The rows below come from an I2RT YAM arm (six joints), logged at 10 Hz.
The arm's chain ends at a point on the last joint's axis. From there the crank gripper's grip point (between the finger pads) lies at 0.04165 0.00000 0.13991 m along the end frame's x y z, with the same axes.
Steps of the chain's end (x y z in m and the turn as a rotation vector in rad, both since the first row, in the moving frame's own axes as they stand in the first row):
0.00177, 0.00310, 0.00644, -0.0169, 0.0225, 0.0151
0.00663, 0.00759, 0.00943, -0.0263, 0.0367, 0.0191
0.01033, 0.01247, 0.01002, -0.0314, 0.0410, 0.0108
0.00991, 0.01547, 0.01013, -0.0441, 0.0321, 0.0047
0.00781, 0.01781, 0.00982, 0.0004, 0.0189, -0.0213
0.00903, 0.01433, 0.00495, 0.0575, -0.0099, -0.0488
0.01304, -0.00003, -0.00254, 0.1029, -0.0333, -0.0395
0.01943, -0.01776, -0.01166, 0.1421, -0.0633, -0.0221
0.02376, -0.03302, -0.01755, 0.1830, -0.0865, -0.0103
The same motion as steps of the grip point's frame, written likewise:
0.00488, 0.00611, 0.00544, -0.0169, 0.0225, 0.0151
0.01169, 0.01209, 0.00775, -0.0263, 0.0367, 0.0191
0.01600, 0.01731, 0.00812, -0.0314, 0.0410, 0.0108
0.01436, 0.02181, 0.00858, -0.0441, 0.0321, 0.0047
0.01044, 0.01684, 0.00901, 0.0004, 0.0189, -0.0213
0.00740, 0.00428, 0.00507, 0.0575, -0.0099, -0.0488
0.00805, -0.01602, -0.00206, 0.1029, -0.0333, -0.0395
0.01030, -0.03857, -0.01079, 0.1421, -0.0633, -0.0221
0.01145, -0.05914, -0.01687, 0.1830, -0.0865, -0.0103

